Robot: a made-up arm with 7 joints.
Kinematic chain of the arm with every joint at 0, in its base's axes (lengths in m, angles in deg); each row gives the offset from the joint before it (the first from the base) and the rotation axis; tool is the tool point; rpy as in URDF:
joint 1: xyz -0.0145 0.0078 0.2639 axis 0 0.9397 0.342
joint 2: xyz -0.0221 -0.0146 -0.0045 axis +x
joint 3: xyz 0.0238 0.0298 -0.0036 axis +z
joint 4: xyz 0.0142 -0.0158 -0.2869 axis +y
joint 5: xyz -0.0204 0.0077 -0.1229 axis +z
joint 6: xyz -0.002 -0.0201 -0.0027 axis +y
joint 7: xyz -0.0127 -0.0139 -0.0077 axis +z
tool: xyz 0.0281 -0.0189 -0.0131 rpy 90 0 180
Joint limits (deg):
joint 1: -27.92..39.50
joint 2: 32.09..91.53
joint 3: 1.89..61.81
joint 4: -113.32..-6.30
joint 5: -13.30..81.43
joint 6: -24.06..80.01
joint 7: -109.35..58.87
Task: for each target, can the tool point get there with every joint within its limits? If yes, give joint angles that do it. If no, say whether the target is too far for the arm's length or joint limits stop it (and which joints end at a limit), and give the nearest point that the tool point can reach.
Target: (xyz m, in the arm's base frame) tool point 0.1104 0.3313 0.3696
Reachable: yes | joints -7.08 81.23 54.98 -78.76 40.91 47.03 43.28
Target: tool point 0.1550 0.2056 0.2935
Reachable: yes | joints -22.40 85.63 9.44 -101.00 67.72 56.74 -56.07
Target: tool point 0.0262 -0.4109 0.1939
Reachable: no: joint limits stop it (at a limit: joint 1, joint 2, joint 3, joint 4) | nearest point 0.1985 0.0521 0.1483 | short by 0.496 m
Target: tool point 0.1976 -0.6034 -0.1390
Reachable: no: too far | nearest point 0.2065 0.0595 0.0947 | short by 0.703 m
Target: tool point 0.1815 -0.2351 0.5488
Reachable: no: joint limits stop it (at a limit: joint 1, joint 2, joint 4, joint 5, joint 6) | nearest point 0.0972 0.1622 0.4094 | short by 0.429 m
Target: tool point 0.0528 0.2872 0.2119
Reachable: yes | joints 26.51 59.96 48.46 -102.57 52.80 22.61 30.71
